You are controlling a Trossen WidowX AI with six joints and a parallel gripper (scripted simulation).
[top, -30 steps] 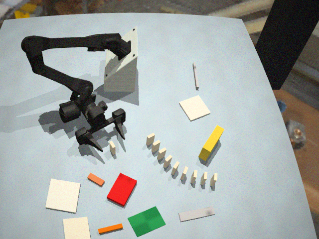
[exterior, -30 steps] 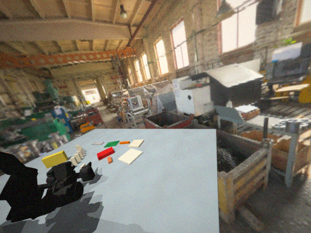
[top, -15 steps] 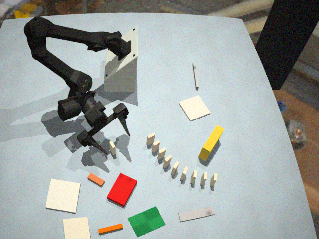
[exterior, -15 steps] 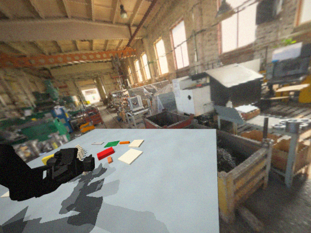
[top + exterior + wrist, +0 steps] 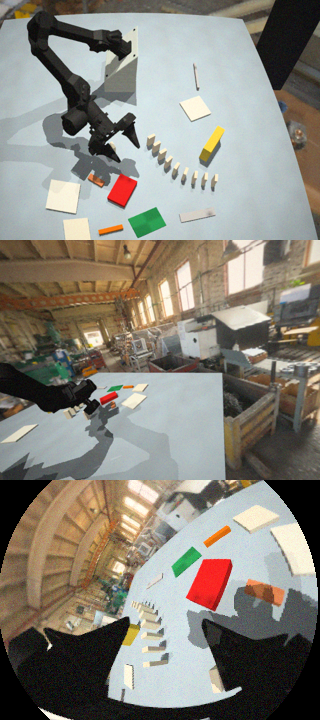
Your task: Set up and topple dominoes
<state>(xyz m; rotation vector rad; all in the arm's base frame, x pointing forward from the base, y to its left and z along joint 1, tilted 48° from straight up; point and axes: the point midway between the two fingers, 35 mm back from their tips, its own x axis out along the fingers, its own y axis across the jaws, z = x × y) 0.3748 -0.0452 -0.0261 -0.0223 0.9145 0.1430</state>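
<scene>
Now: gripper tip 90 mm short of the red block, 20 mm to the left of it and 80 mm above it. From my gripper tip the other things lie so: orange bar (220 mm ahead, 70 mm to the right, 80 mm below); brown piece (50 mm ahead, 110 mm to the right, 80 mm below); green tile (200 mm ahead, 50 mm to the left, 80 mm below).
</scene>
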